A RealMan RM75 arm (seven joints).
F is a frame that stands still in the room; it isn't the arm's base.
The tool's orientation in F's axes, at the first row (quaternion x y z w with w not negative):
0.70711 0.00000 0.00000 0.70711
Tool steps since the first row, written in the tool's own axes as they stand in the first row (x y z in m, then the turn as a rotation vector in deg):
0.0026 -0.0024 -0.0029 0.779 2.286 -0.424
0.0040 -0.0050 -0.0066 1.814 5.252 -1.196
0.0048 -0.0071 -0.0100 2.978 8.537 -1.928
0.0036 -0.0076 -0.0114 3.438 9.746 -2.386
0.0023 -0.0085 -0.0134 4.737 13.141 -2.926
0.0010 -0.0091 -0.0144 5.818 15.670 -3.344
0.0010 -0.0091 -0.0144 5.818 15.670 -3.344
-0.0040 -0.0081 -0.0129 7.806 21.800 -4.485
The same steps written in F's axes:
0.0026 0.0029 -0.0024 0.779 0.424 2.286
0.0040 0.0066 -0.0050 1.814 1.196 5.252
0.0048 0.0100 -0.0071 2.978 1.928 8.537
0.0036 0.0114 -0.0076 3.438 2.386 9.746
0.0023 0.0134 -0.0085 4.737 2.926 13.141
0.0010 0.0144 -0.0091 5.818 3.344 15.670
0.0010 0.0144 -0.0091 5.818 3.344 15.670
-0.0040 0.0129 -0.0081 7.806 4.485 21.800

